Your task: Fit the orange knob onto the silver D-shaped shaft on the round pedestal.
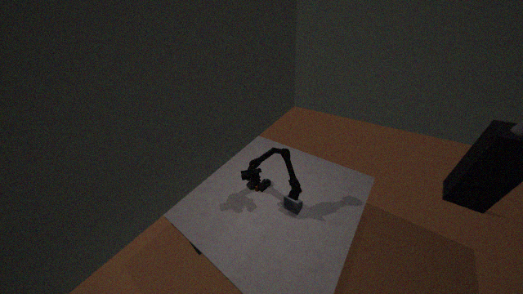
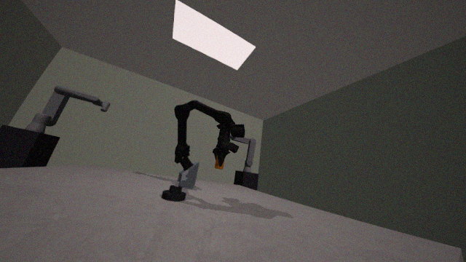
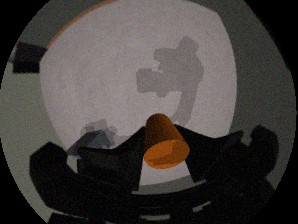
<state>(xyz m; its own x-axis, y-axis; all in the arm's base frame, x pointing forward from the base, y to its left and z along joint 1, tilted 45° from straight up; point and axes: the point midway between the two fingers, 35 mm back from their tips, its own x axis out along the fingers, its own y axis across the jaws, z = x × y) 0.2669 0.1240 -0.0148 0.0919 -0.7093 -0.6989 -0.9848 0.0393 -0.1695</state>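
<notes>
My gripper tip is 18 cm to the left of the round pedestal, 11 cm above it and 5 cm short of it. The rest, counted from my gripper tip: orange knob: 3 cm above.
</notes>
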